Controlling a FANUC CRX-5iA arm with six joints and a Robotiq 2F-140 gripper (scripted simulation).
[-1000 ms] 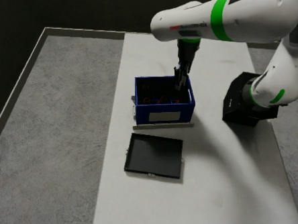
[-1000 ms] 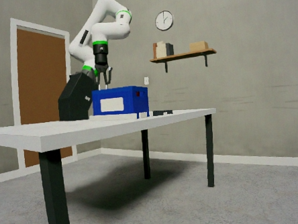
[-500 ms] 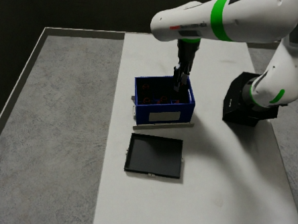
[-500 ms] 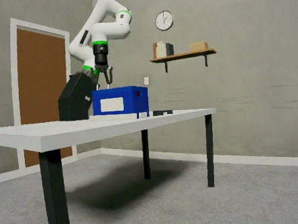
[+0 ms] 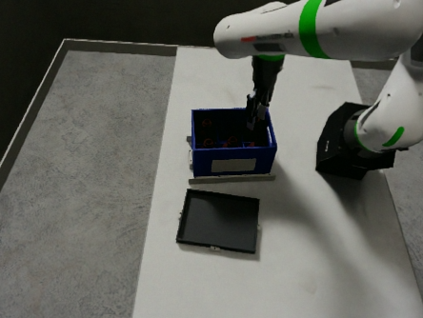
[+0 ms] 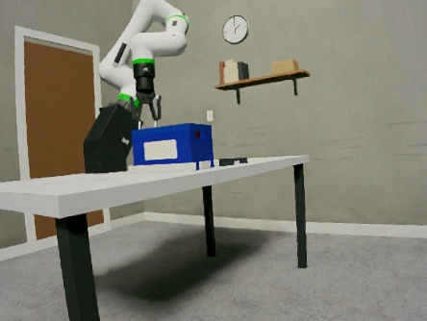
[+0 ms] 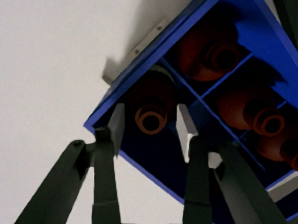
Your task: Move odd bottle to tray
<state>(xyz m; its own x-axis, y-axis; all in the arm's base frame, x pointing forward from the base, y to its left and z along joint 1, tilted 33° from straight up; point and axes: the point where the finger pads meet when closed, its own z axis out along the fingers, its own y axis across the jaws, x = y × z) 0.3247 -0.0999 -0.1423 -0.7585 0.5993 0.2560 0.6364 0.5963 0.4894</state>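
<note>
Now: hand 80 mm short of the crate, 60 mm to the right of it and 90 mm above it. Round my hand: dark tray (120 mm ahead, 320 mm to the left, 160 mm below).
</note>
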